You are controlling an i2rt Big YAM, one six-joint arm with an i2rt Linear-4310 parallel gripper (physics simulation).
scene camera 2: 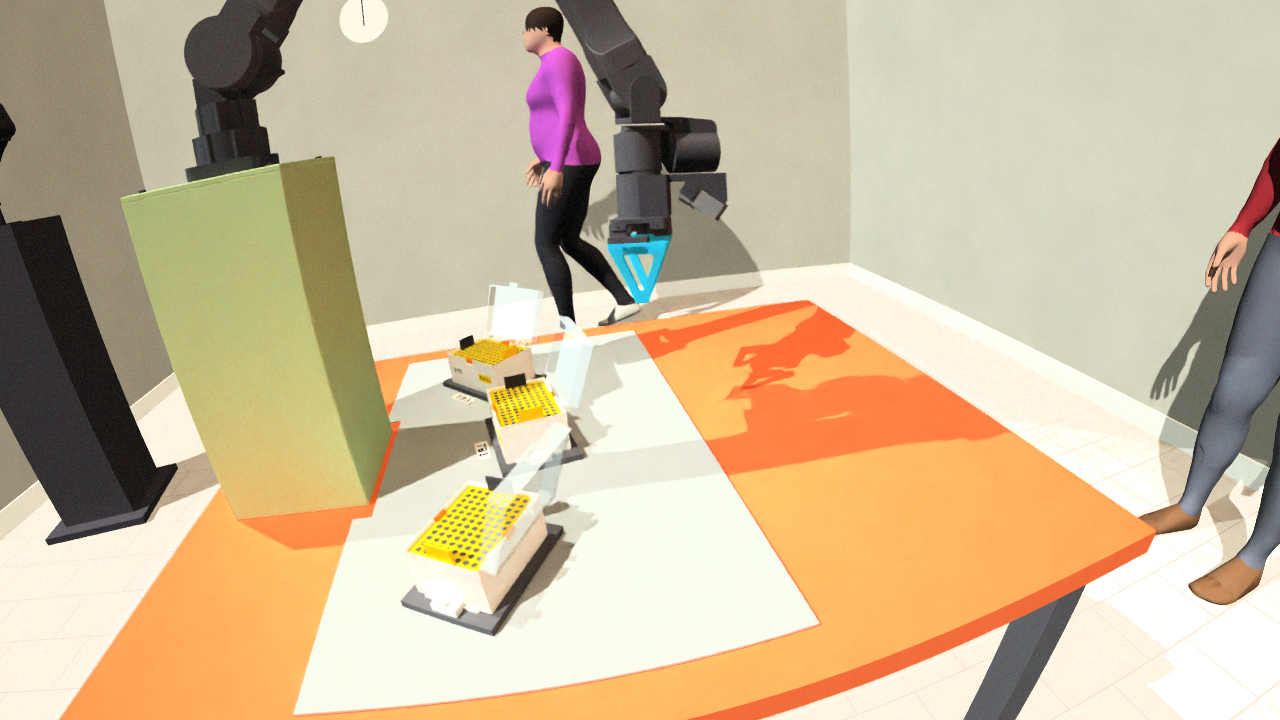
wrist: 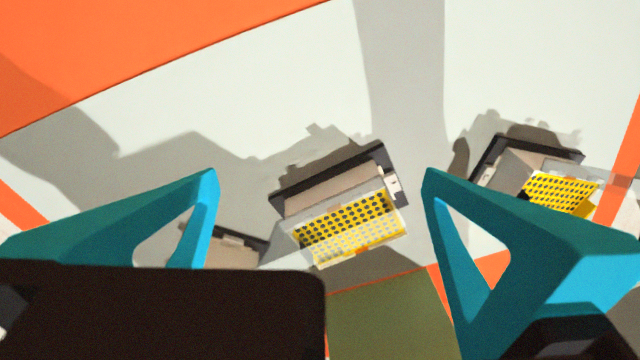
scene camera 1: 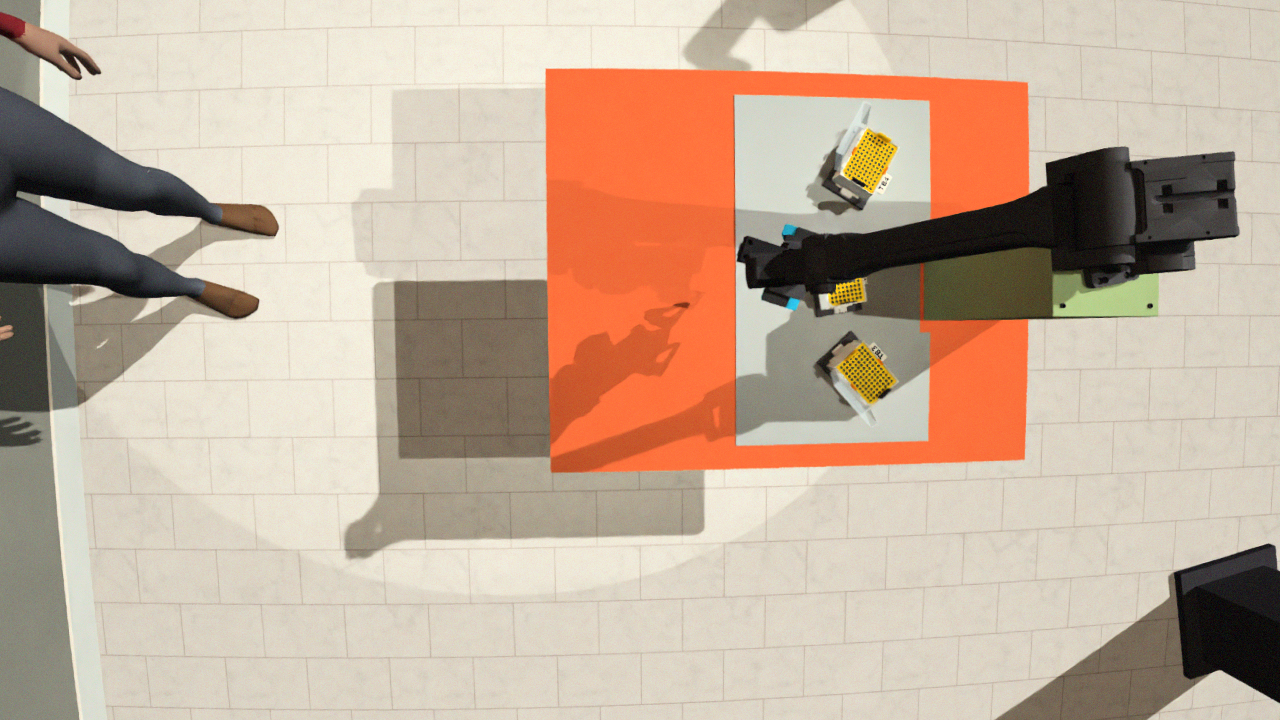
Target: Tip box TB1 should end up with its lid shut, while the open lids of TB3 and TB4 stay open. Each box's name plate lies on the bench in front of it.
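Where they show: gripper, fingertip midpoint: [scene camera 2: 645, 295] [wrist: 320, 179]; arm's base, origin of the base link: [scene camera 2: 237, 173].
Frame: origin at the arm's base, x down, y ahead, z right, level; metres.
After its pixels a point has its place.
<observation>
TB1 [scene camera 1: 845, 292] [scene camera 2: 529, 434] @(x 0.367, y 0.292, z 0.102 m) [wrist: 325, 192] @(x 0.381, y 0.344, z 0.038 m) is the middle white tip box with a yellow rack. Its clear lid [scene camera 2: 572, 362] @(x 0.310, y 0.373, z 0.047 m) [wrist: 285, 242] @(x 0.291, y 0.384, z 0.009 m) stands open, on the side away from the pedestal. TB3 [scene camera 1: 865, 374] @(x 0.353, y 0.293, z -0.173 m) [scene camera 2: 492, 360] @(x 0.353, y 0.291, z -0.134 m) [wrist: 232, 254] and TB4 [scene camera 1: 870, 161] @(x 0.353, y 0.193, z 0.272 m) [scene camera 2: 474, 537] @(x 0.353, y 0.192, z 0.293 m) [wrist: 562, 192] @(x 0.353, y 0.201, z 0.293 m) stand either side; the TB3 lid [scene camera 2: 514, 311] @(x 0.306, y 0.352, z -0.215 m) and the TB4 lid [scene camera 2: 541, 470] @(x 0.276, y 0.261, z 0.329 m) are open. My gripper [scene camera 1: 790, 266] @(x 0.229, y 0.468, z 0.082 m) [scene camera 2: 641, 300] @(x 0.229, y 0.468, z 0.082 m) [wrist: 320, 179] @(x 0.229, y 0.468, z 0.082 m) is open and empty, high above the bench, beyond TB1's lid side. The arm hides part of TB1 in scene camera 1.
The name plates of TB1 [scene camera 2: 482, 449] @(x 0.408, y 0.235, z 0.038 m), TB3 [scene camera 1: 878, 351] @(x 0.407, y 0.231, z -0.138 m) [scene camera 2: 461, 398] @(x 0.408, y 0.230, z -0.141 m) and TB4 [scene camera 1: 884, 183] @(x 0.408, y 0.143, z 0.229 m) lie on the grey mat [scene camera 1: 769, 134] @(x 0.410, y 0.379, z 0.382 m) [scene camera 2: 680, 573] @(x 0.410, y 0.365, z 0.363 m). The mat lies on the orange table [scene camera 1: 626, 134] @(x 0.413, y 0.689, z 0.442 m) [scene camera 2: 895, 501] @(x 0.413, y 0.622, z 0.390 m). A green pedestal [scene camera 1: 1105, 300] @(x -0.001, y 0.013, z -0.084 m) [scene camera 2: 241, 358] @(x 0.200, y -0.025, z 0.080 m) stands on the boxes' name-plate side. A person [scene camera 2: 563, 116] stands behind the table.
</observation>
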